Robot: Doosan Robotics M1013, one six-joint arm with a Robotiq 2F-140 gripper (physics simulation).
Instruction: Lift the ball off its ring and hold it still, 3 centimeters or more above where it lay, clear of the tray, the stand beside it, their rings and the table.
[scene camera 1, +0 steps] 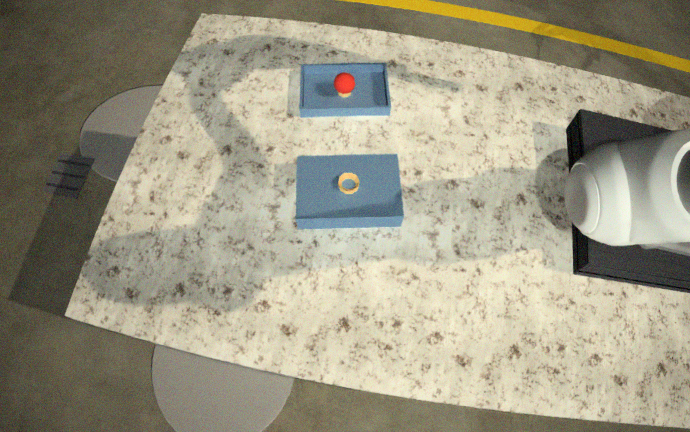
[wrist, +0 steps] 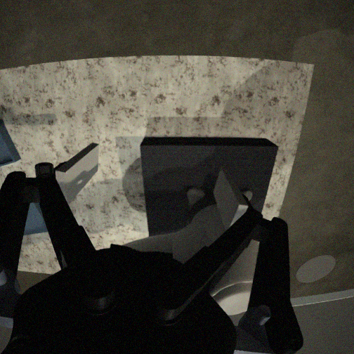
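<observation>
The red ball [scene camera 1: 344, 82] rests on a pale wooden ring [scene camera 1: 345, 94] inside the shallow blue tray [scene camera 1: 345, 111], in the upper part of the scene view. Beside the tray is the flat blue stand [scene camera 1: 315, 203], with an empty wooden ring [scene camera 1: 348, 190] on its top. My gripper [wrist: 158, 168] is wide open in the wrist view, with nothing between the fingers. It does not show in the scene view and is well away from the ball. The ball does not show in the wrist view. Parts of two blue objects show at that view's left edge, partly hidden by a finger.
The speckled table [scene camera 1: 458, 325] [wrist: 185, 90] carries the black base block [scene camera 1: 631, 264] [wrist: 205, 162] at the right. The white arm [scene camera 1: 626, 188] reaches over this block in the scene view. Arm shadows fall across the table and stand. Grey discs [scene camera 1: 218, 386] show on the floor beyond the table edges.
</observation>
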